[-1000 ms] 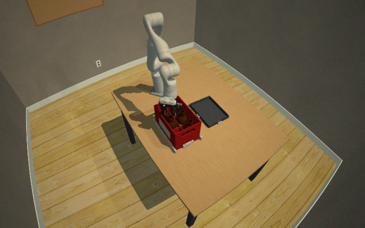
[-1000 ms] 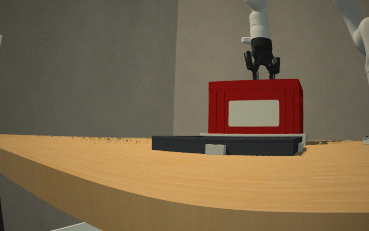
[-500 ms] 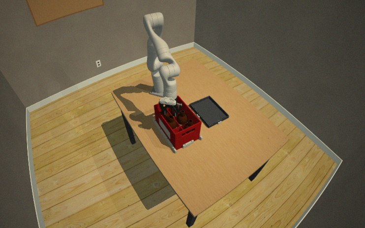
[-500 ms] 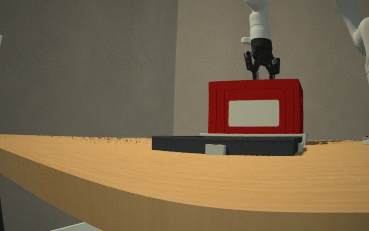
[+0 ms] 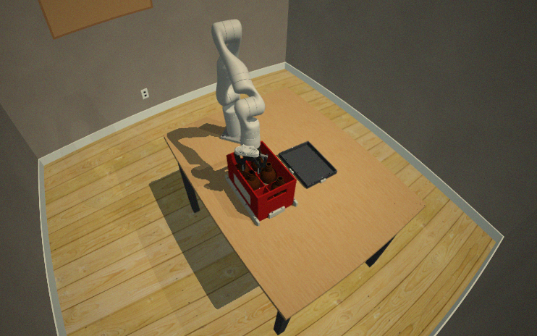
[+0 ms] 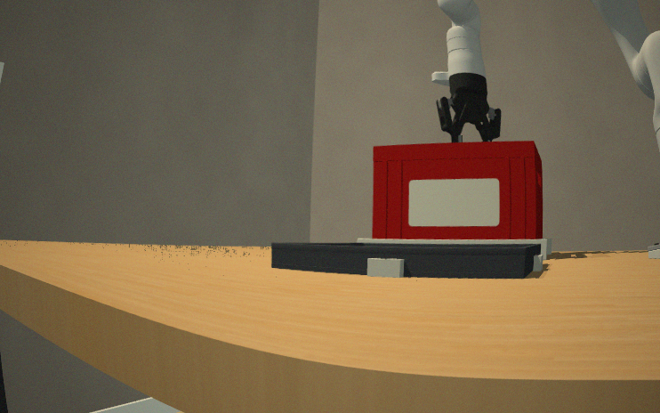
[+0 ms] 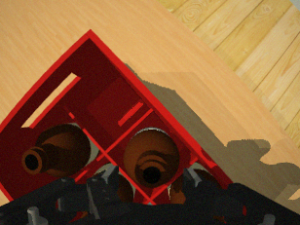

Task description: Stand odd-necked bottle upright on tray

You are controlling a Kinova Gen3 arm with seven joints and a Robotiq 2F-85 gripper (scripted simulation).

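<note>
Right now the red crate is 100 mm below my hand and 40 mm to the left of it. From my hand the other things lie so: dark grey tray: 330 mm to the left, 170 mm below, 80 mm behind; then glass bottle: 100 mm to the left, 100 mm below, 70 mm ahead.
</note>
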